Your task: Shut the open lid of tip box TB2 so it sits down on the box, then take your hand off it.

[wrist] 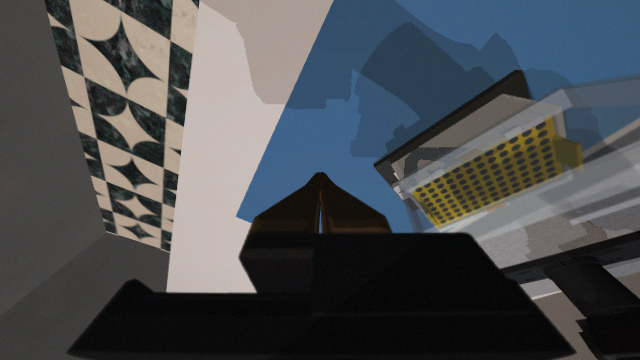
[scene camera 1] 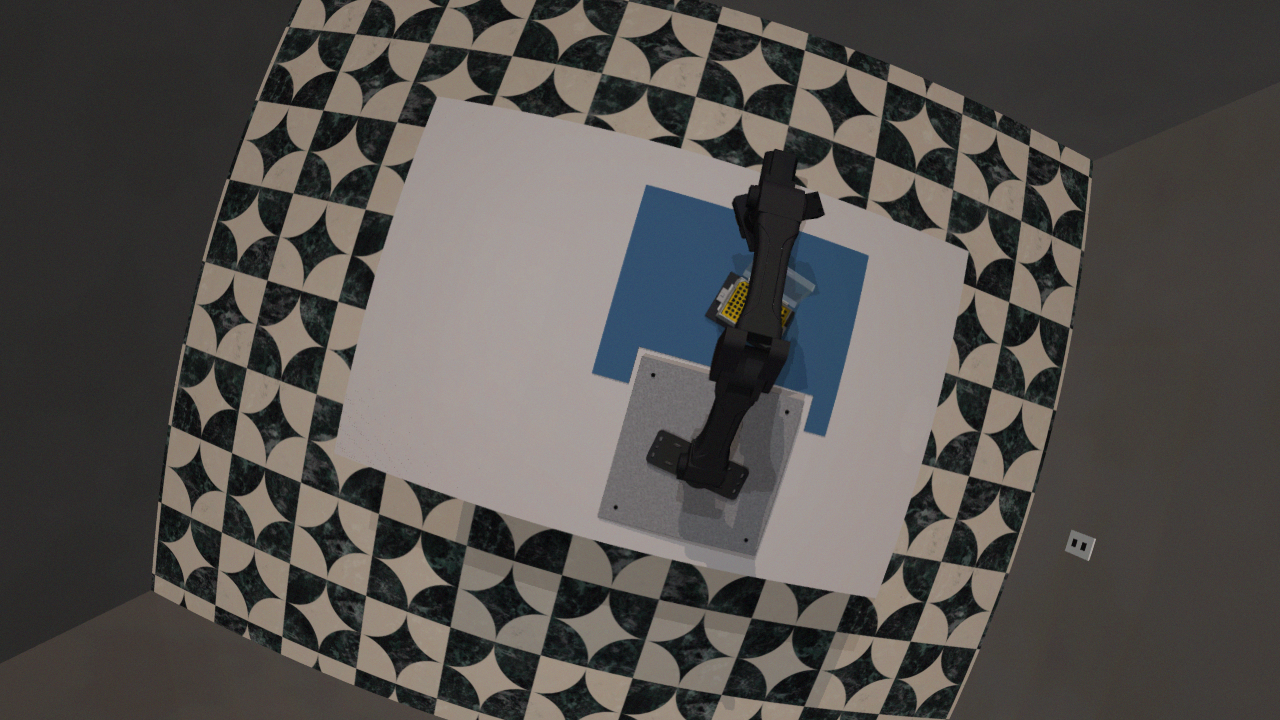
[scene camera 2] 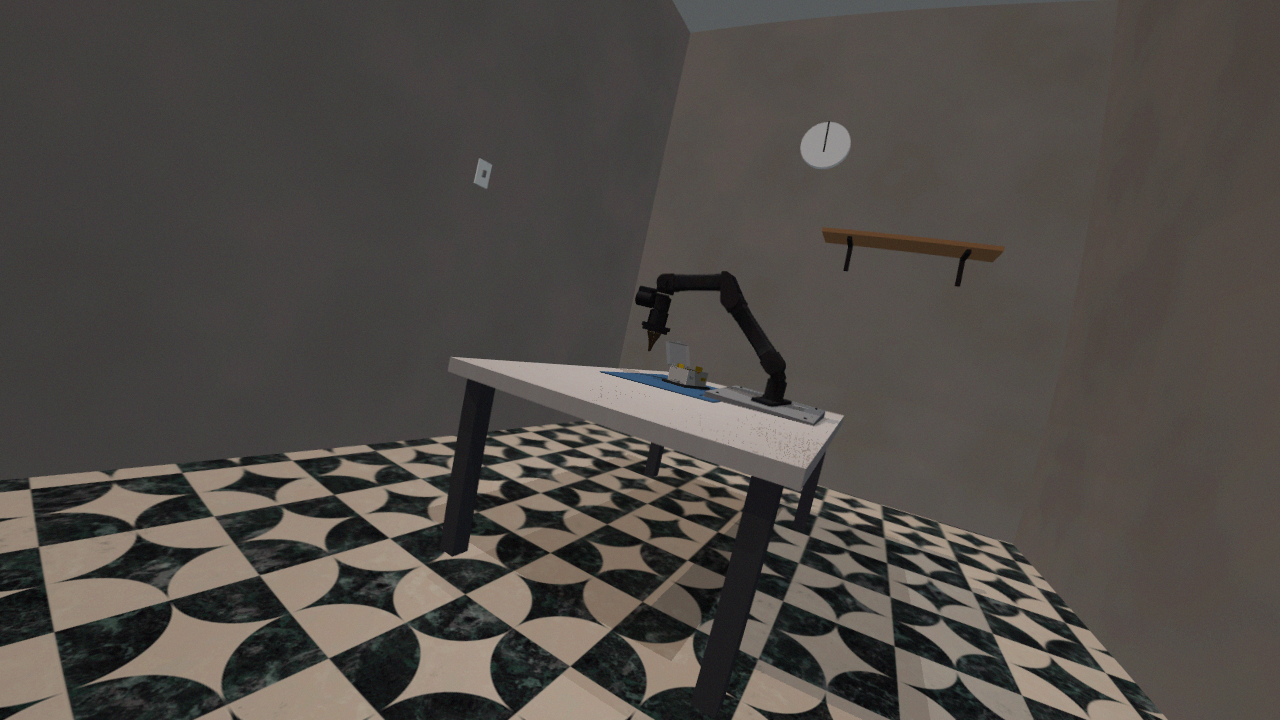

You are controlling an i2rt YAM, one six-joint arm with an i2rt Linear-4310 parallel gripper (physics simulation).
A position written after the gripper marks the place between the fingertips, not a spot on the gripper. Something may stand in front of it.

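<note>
In the wrist view the gripper (wrist: 320, 179) is shut and holds nothing, while the same view takes in a clear lid (wrist: 563, 154) and a blue mat (wrist: 371, 83). Scene camera 1 shows the lid (scene camera 1: 797, 288), and scene camera 2 shows the mat (scene camera 2: 655, 380).
</note>
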